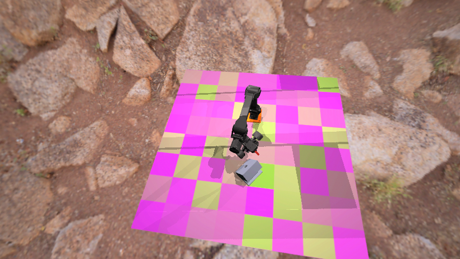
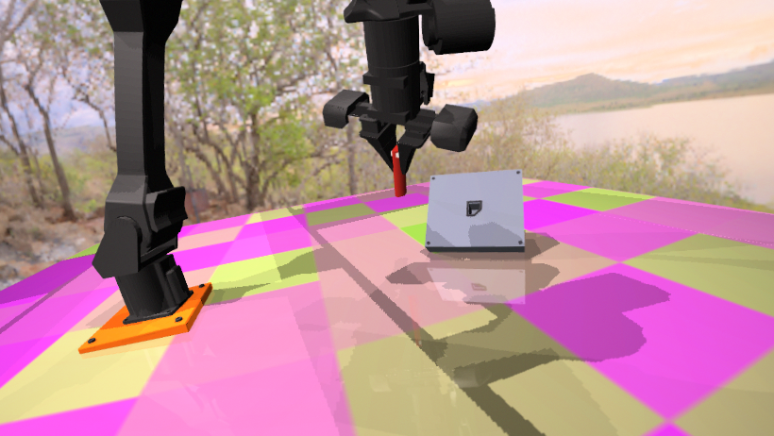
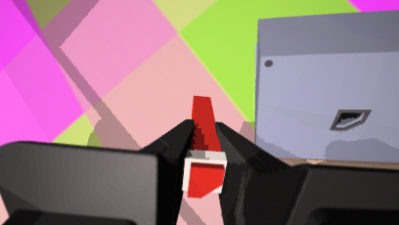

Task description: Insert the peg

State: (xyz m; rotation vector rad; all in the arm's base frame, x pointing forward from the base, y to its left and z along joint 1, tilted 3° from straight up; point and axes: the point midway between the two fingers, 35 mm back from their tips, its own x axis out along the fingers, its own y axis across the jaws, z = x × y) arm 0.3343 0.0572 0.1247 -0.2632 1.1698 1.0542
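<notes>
Right now my gripper tip is 100 mm short of the grey sloped panel, 20 mm to the left of it and 80 mm above it. Round my gripper tip: red peg (10 mm to the right, 10 mm above).
</notes>
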